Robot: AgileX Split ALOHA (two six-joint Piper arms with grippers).
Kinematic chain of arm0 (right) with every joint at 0, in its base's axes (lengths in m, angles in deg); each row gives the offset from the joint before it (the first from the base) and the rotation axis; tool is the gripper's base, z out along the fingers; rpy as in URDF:
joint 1: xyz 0 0 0.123 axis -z
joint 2: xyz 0 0 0 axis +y
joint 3: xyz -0.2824 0 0.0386 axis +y
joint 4: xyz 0.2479 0 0.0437 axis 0.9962 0 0.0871
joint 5: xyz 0 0 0 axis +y
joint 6: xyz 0.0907 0 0.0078 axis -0.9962 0 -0.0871
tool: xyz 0 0 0 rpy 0 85 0
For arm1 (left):
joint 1: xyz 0 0 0.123 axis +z
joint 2: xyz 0 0 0 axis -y
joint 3: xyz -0.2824 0 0.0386 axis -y
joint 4: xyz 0.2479 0 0.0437 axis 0.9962 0 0.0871
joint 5: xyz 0 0 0 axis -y
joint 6: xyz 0.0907 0 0.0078 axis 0.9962 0 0.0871
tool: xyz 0 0 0 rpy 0 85 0
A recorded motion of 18 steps. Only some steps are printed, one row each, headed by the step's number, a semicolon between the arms.
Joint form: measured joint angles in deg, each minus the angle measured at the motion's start. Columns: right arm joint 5, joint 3, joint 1, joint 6, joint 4, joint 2; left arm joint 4, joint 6, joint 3, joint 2, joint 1, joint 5.
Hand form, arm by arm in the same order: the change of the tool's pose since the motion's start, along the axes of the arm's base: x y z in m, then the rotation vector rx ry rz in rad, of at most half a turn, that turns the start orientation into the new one. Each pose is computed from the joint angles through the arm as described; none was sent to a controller.
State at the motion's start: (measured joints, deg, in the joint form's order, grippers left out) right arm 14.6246 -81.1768 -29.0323 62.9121 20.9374 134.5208; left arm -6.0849 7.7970 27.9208 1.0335 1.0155 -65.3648
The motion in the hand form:
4: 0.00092 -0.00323 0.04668 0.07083 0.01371 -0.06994; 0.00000 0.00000 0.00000 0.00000 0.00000 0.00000
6: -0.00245 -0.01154 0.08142 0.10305 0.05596 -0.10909; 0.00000 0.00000 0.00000 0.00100 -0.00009 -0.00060
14: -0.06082 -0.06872 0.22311 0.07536 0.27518 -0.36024; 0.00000 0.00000 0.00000 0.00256 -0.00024 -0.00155
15: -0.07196 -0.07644 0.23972 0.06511 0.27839 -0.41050; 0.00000 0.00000 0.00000 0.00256 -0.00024 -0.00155
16: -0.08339 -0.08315 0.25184 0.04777 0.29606 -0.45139; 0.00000 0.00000 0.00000 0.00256 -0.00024 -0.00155
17: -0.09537 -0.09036 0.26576 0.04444 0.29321 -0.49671; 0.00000 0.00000 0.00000 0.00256 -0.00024 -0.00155
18: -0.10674 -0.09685 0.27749 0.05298 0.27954 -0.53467; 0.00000 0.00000 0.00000 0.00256 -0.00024 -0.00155
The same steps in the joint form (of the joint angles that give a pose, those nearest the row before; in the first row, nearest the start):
4: 4.85 0.16 0.80 -4.49 0.76 -6.41; 0.00 0.00 0.00 0.00 0.00 0.00
6: 11.03 0.17 1.94 -8.01 0.34 -11.40; 0.00 0.07 0.00 0.00 0.00 0.00
14: 43.60 0.11 5.83 -32.45 -9.92 -34.12; 0.00 0.17 0.00 0.00 0.00 0.00
15: 46.76 0.23 5.90 -36.35 -11.93 -37.18; 0.00 0.17 0.00 0.00 0.00 0.00
16: 50.29 0.45 5.90 -39.42 -13.38 -39.68; 0.00 0.17 0.00 0.00 0.00 0.00
17: 52.76 0.86 5.90 -42.59 -14.85 -42.65; 0.00 0.17 0.00 0.00 0.00 0.00
18: 53.98 1.65 5.90 -45.14 -15.92 -45.59; 0.00 0.17 0.00 0.00 0.00 0.00

